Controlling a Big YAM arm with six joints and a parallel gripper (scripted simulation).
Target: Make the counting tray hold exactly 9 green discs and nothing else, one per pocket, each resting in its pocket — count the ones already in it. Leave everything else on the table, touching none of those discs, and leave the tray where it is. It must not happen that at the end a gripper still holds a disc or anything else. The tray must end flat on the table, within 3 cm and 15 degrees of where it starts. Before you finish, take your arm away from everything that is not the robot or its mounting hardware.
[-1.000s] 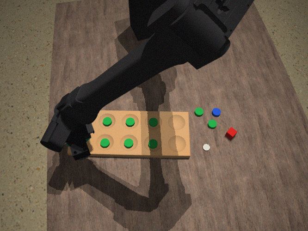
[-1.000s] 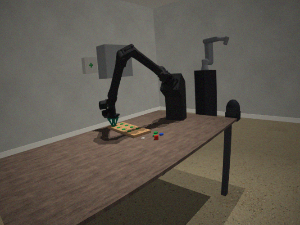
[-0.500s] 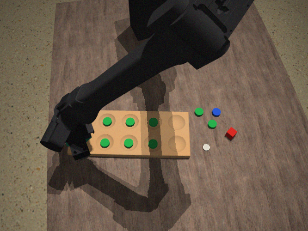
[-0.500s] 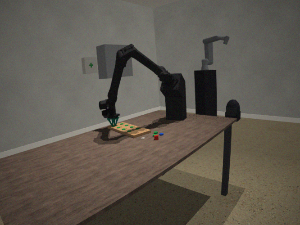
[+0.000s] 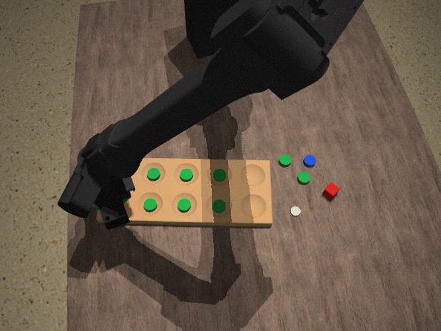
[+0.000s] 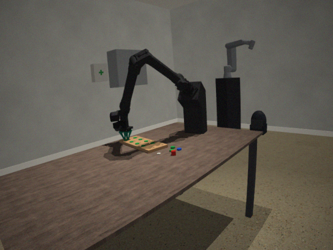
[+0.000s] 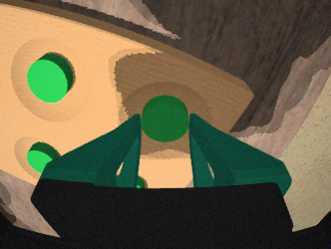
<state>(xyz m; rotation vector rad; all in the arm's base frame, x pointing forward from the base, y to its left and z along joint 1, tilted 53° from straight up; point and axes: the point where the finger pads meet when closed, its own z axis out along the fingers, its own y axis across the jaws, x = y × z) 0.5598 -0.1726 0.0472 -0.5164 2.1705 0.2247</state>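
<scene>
Now: the blue disc 240 mm behind my hand, 390 mm to the left of it and 20 mm below it. The rest, counted from my hand: white disc 100 mm behind, 380 mm to the left, 20 mm below; counting tray 80 mm behind, 140 mm to the left, 10 mm below; red cube 170 mm behind, 450 mm to the left, 10 mm below.
</scene>
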